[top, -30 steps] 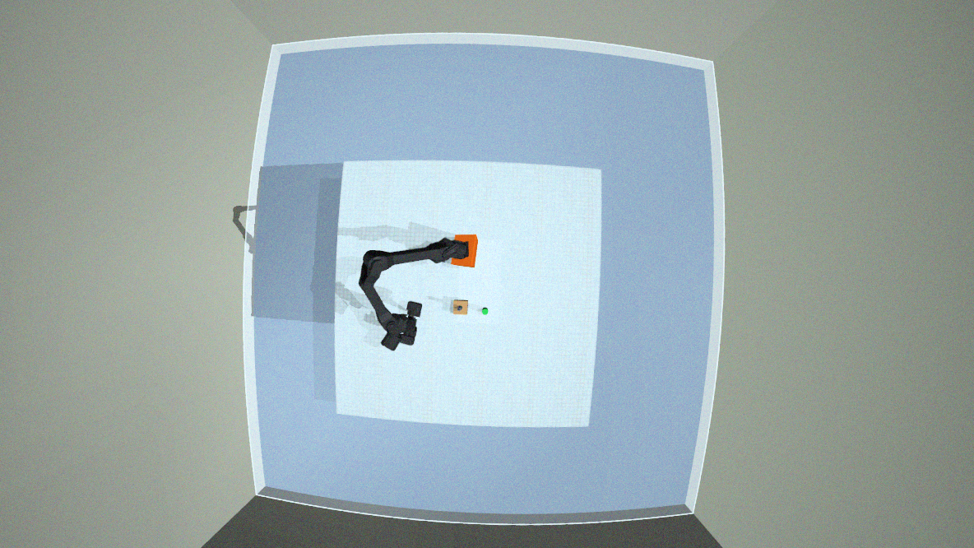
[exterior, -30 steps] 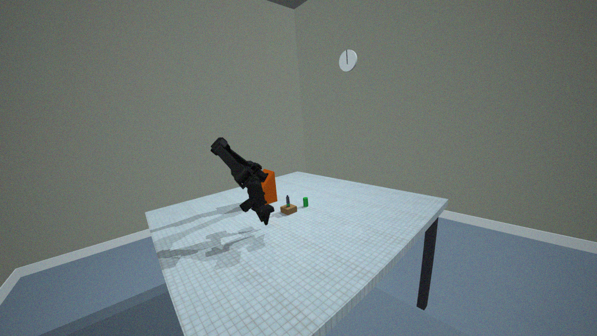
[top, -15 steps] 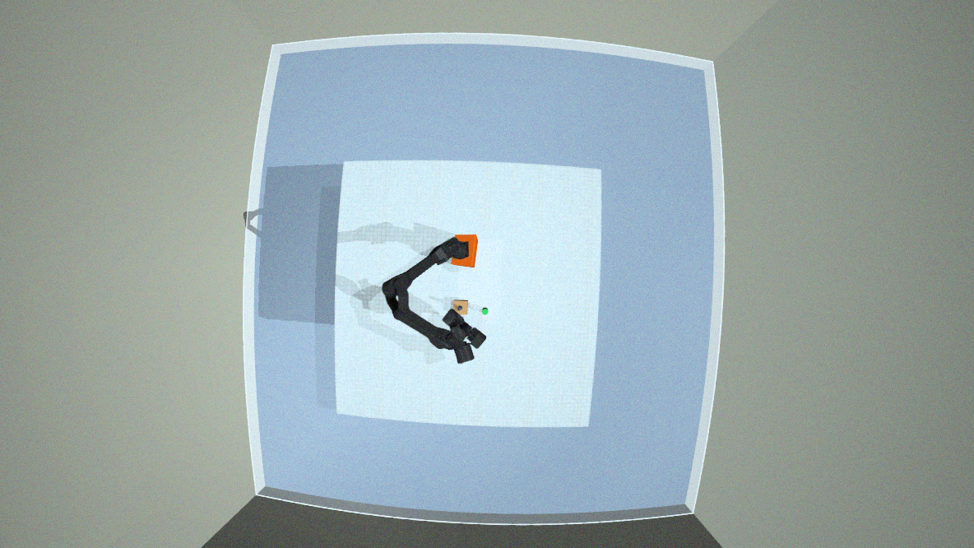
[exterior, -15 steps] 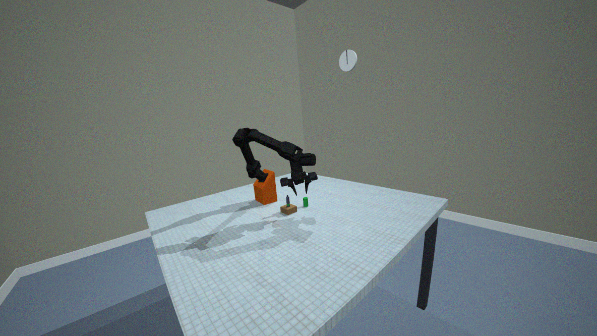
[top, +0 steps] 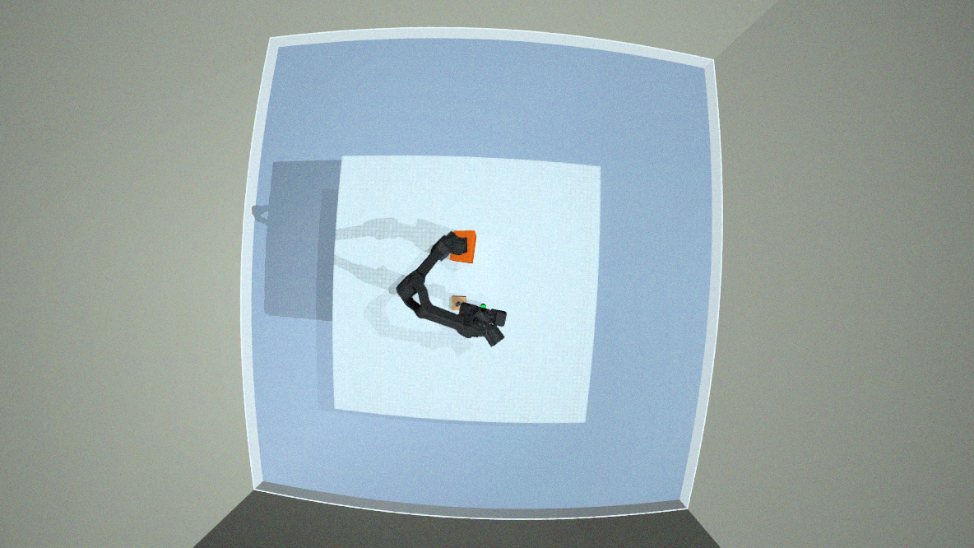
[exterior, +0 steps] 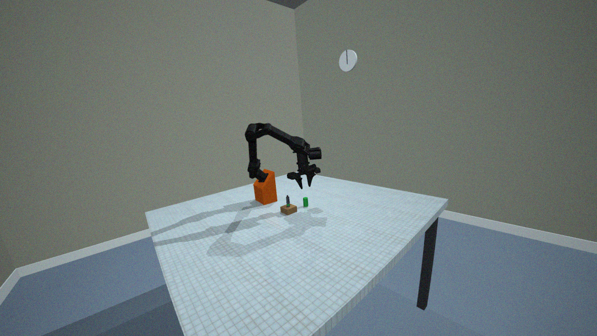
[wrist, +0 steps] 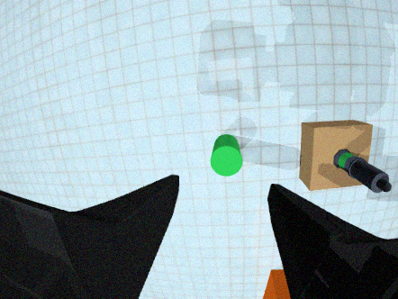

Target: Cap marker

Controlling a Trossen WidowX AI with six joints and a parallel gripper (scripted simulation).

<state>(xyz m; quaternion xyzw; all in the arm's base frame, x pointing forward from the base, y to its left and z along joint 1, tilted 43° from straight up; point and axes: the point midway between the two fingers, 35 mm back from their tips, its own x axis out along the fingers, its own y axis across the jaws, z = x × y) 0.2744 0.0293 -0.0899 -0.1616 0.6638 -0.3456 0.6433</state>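
Now: the green cap 90 mm below my gripper tip and 10 mm behind it. The rest, counted from my gripper tip: holder block (110 mm to the right, 90 mm below, 30 mm behind).
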